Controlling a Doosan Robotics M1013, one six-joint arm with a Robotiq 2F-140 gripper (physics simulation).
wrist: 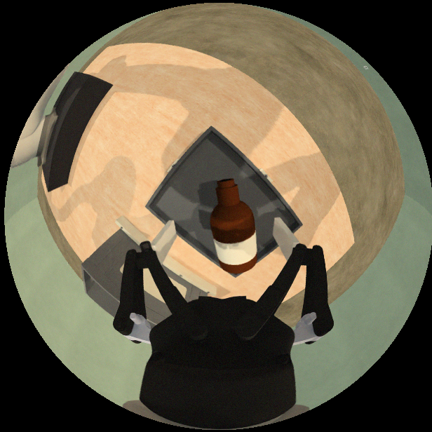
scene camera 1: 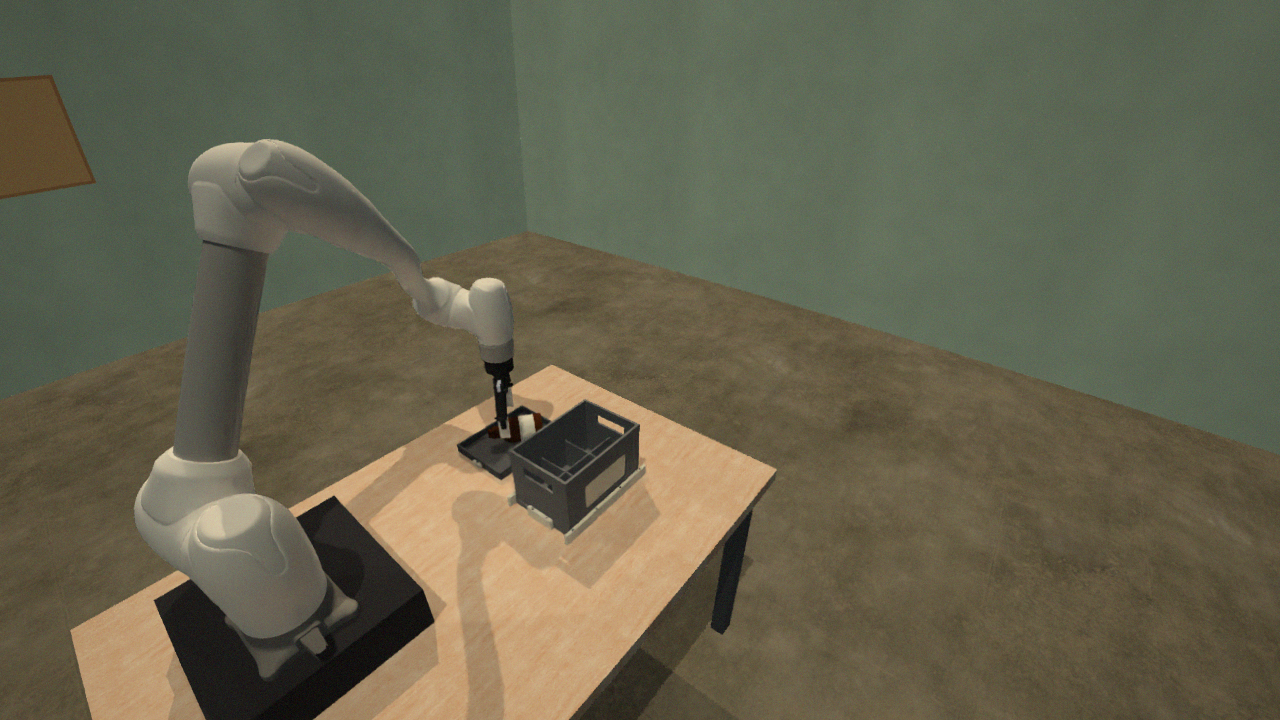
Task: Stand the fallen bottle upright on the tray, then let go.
Labels:
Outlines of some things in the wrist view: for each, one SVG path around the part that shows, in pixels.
My gripper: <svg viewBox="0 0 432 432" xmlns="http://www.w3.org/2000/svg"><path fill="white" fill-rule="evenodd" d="M323 248L320 245L306 248L306 245L299 243L280 217L274 217L272 235L287 262L257 302L246 299L245 295L223 299L198 295L198 299L187 302L161 266L177 237L174 220L168 220L151 243L142 241L142 252L128 250L123 264L119 307L112 324L115 330L132 342L151 344L151 356L145 365L140 387L140 401L161 417L199 428L252 426L274 419L290 409L296 400L295 374L290 358L292 345L303 342L311 344L330 331L334 325L328 306ZM144 268L149 269L161 297L172 313L151 329L146 320L144 306ZM306 265L302 314L295 325L295 330L292 330L274 316L274 313L292 285L300 265Z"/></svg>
A brown bottle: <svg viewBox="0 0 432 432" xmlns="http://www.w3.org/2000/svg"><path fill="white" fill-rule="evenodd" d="M227 178L217 181L215 191L218 203L210 214L210 228L220 267L229 273L238 274L248 271L257 262L255 220L250 207L239 200L237 184L234 184L234 178Z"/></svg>

